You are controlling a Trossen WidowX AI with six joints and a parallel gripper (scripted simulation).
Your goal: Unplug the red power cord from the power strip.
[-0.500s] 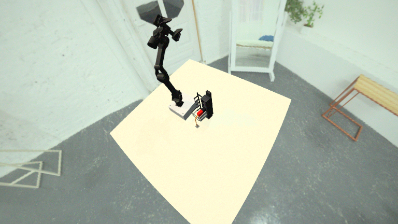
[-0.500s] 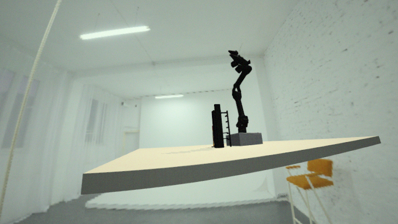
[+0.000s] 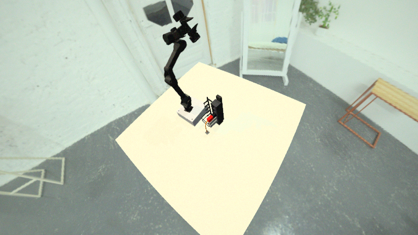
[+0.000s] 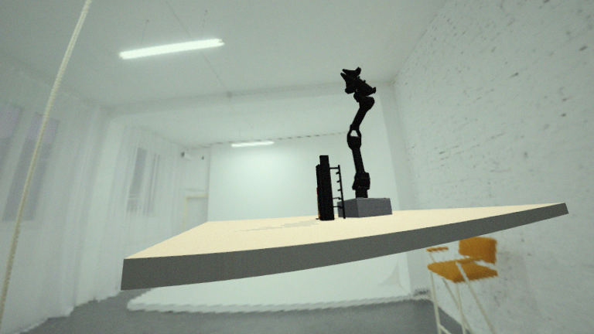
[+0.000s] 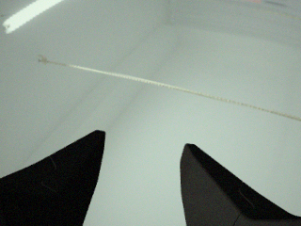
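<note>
Right now my gripper tip is 9 cm short of the red plug, 17 cm to the left of it and 63 cm above it.
</note>
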